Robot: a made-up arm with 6 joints. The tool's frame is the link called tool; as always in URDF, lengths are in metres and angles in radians. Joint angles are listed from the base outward.
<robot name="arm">
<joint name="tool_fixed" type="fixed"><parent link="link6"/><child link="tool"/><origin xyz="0.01 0.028 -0.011" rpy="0 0 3.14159"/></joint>
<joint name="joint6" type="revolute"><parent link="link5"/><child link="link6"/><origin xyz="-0.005 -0.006 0.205" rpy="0 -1.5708 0"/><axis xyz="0 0 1"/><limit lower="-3.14" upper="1.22"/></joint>
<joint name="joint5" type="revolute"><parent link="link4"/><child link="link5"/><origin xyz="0.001 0.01 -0.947" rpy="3.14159 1.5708 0"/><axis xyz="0 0 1"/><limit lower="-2.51" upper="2.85"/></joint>
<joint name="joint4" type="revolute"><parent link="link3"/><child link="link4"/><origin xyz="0.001 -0.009 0.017" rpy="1.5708 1.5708 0"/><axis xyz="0 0 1"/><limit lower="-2.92" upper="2.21"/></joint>
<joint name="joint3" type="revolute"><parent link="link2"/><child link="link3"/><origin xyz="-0.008 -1.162 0.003" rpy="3.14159 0 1.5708"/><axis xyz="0 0 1"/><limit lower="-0.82" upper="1.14"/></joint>
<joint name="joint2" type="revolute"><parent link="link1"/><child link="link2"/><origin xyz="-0.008 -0.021 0.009" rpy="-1.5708 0 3.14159"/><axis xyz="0 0 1"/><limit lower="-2.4" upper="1.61"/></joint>
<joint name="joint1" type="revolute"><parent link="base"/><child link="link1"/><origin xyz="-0.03 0.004 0.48" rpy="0 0 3.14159"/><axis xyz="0 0 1"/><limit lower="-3.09" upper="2.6"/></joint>
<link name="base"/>
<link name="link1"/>
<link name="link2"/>
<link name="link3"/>
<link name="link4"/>
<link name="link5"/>
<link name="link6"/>
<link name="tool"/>
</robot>
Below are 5 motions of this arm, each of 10 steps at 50 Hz.
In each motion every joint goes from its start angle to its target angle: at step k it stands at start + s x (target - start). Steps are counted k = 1, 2, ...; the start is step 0. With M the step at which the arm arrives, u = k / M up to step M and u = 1 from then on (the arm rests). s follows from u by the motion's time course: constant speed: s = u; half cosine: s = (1 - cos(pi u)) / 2; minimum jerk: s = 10 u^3 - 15 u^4 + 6 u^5.
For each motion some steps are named. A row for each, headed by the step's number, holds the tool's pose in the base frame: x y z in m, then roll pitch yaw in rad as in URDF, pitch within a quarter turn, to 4 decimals.
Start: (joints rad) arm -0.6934 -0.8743 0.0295 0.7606 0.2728 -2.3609
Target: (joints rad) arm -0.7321 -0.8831 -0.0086 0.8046 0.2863 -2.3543
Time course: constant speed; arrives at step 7
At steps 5, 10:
5: -0.4337 0.1276 2.0384 -2.9490 -0.4895 2.4356
10: -0.4288 0.1312 2.0334 -2.9365 -0.4949 2.4091

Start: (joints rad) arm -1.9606 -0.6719 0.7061 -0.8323 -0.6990 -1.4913
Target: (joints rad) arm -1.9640 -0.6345 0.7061 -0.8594 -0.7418 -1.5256
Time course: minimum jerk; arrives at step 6
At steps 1, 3, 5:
1: -0.0169 0.3815 2.2740 3.0146 -0.8340 2.0461
3: -0.0263 0.3503 2.2791 2.9719 -0.8601 2.1022
5: -0.0359 0.3190 2.2835 2.9254 -0.8844 2.1619

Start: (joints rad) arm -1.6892 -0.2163 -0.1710 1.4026 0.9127 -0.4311
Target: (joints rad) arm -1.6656 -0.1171 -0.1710 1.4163 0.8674 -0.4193
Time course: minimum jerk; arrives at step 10
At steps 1, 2, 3, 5, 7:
1: -0.1355 -0.6588 1.8848 -1.8961 1.0488 0.5079
2: -0.1353 -0.6657 1.8816 -1.8872 1.0467 0.5145
3: -0.1349 -0.6805 1.8745 -1.8684 1.0422 0.5283
5: -0.1332 -0.7272 1.8510 -1.8093 1.0275 0.5714
7: -0.1306 -0.7732 1.8259 -1.7520 1.0123 0.6128

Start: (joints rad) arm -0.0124 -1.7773 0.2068 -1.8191 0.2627 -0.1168
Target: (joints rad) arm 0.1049 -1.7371 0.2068 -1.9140 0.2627 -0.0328
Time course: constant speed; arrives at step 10
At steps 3, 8, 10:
3: -1.3323 0.0291 1.2034 3.0318 0.3969 -2.7212
8: -1.3209 -0.0372 1.2282 3.0246 0.3666 -2.6601
10: -1.3153 -0.0634 1.2380 3.0218 0.3545 -2.6356

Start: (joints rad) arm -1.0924 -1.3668 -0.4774 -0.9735 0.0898 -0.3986
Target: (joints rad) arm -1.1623 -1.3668 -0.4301 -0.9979 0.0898 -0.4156
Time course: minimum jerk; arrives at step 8
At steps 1, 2, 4, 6, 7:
1: -0.3224 0.2990 1.3341 -3.0694 -0.6303 1.8004
2: -0.3213 0.3030 1.3369 -3.0733 -0.6267 1.7995
4: -0.3158 0.3213 1.3497 -3.0905 -0.6102 1.7948
6: -0.3097 0.3398 1.3623 -3.1068 -0.5934 1.7896
7: -0.3082 0.3439 1.3650 -3.1103 -0.5896 1.7883

